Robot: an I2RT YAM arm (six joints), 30 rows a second.
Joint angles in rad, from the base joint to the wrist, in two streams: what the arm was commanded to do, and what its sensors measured. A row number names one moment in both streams.
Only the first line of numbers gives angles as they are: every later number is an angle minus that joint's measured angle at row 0.
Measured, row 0:
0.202, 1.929, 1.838, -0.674, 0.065, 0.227
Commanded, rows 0 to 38:
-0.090, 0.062, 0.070, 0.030, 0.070, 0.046
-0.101, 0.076, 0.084, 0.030, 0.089, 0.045
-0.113, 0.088, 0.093, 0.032, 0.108, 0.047
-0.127, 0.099, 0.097, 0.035, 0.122, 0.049
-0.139, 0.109, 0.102, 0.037, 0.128, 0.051
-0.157, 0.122, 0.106, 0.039, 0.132, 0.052
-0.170, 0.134, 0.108, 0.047, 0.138, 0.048
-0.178, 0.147, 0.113, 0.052, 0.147, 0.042
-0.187, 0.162, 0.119, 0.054, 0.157, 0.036
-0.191, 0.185, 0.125, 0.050, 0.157, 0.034
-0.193, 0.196, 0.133, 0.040, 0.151, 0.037
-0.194, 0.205, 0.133, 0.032, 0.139, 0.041
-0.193, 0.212, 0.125, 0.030, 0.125, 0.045
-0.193, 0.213, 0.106, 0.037, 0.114, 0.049
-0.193, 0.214, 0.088, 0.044, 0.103, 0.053
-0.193, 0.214, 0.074, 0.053, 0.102, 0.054
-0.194, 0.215, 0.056, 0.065, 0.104, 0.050
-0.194, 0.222, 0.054, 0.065, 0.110, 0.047
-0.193, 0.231, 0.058, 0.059, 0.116, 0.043
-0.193, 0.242, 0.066, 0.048, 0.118, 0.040
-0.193, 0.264, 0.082, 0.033, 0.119, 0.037
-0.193, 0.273, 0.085, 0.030, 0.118, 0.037
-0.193, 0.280, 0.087, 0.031, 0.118, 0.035
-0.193, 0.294, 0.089, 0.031, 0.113, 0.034
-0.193, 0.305, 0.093, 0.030, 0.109, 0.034
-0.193, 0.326, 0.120, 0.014, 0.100, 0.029
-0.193, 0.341, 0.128, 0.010, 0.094, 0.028
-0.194, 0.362, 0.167, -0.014, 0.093, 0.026
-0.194, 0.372, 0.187, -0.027, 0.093, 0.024
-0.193, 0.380, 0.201, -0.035, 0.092, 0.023
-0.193, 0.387, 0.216, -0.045, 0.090, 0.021
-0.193, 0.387, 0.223, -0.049, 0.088, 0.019
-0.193, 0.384, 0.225, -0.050, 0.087, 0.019
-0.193, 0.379, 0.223, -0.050, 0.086, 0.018
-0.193, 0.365, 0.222, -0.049, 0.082, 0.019
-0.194, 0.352, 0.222, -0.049, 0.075, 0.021
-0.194, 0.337, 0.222, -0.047, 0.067, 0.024
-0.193, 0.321, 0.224, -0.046, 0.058, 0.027
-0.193, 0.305, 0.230, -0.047, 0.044, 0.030
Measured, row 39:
-0.187, 0.379, 0.176, -0.037, 0.074, 0.023
